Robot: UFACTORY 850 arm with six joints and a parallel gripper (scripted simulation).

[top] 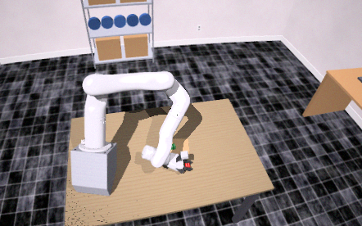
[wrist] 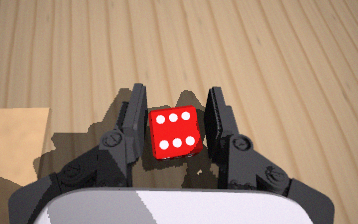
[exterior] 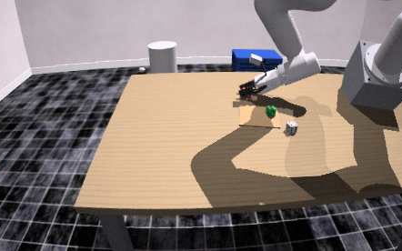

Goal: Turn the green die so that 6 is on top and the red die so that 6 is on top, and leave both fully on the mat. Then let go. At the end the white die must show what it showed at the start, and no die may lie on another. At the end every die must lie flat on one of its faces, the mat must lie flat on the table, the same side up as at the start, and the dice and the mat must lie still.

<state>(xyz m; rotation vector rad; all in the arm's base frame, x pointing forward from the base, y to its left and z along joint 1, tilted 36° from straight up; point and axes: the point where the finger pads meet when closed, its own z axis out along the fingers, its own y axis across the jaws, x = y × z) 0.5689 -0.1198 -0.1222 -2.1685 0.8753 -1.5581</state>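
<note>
My hand is 10 mm past the red die and 10 mm above it. Also, from my hand: tan mat (10 mm behind, 170 mm to the left, 20 mm below); green die (50 mm behind, 170 mm to the left, 10 mm below); white die (90 mm behind, 280 mm to the left, 10 mm below).
</note>
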